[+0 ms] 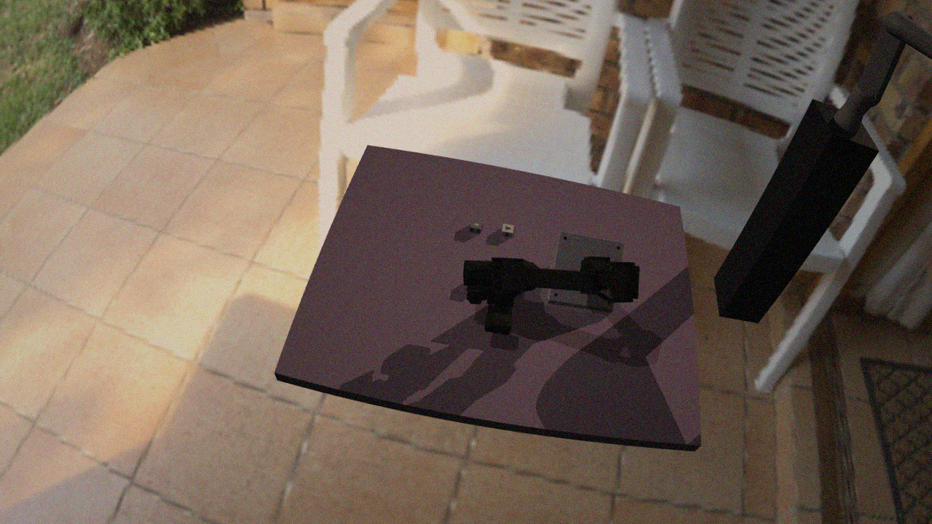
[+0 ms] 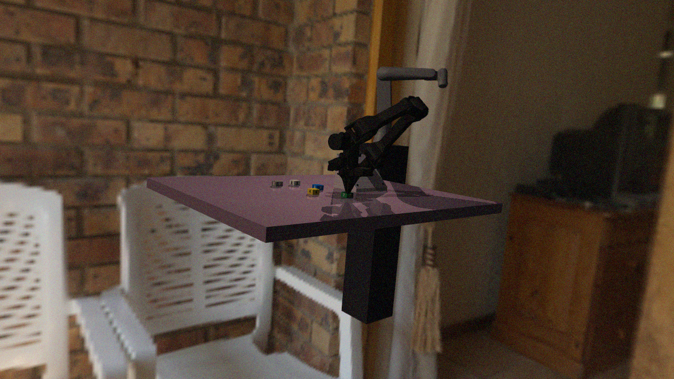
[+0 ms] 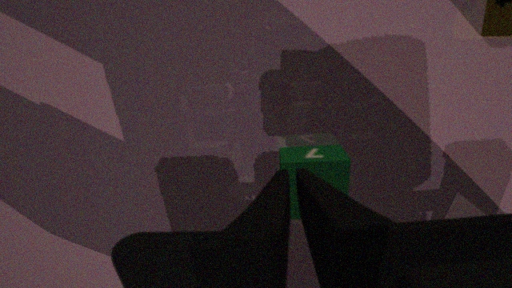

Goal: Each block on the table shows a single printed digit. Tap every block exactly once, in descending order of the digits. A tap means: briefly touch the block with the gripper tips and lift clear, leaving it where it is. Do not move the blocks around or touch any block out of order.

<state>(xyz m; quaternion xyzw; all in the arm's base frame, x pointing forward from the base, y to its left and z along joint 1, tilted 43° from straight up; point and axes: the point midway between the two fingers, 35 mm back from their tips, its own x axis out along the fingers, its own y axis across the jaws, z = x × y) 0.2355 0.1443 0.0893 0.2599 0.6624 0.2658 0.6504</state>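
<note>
My gripper tip is 1 cm to the left of the green block, 1 cm past it and 1 cm above it. From my gripper tip the other things lie so: blue block (19 cm to the right, 1 cm below, 1 cm behind); yellow block (11 cm to the right, 7 cm ahead, 1 cm below); white block (32 cm to the right, 1 cm below, 1 cm ahead).
</note>
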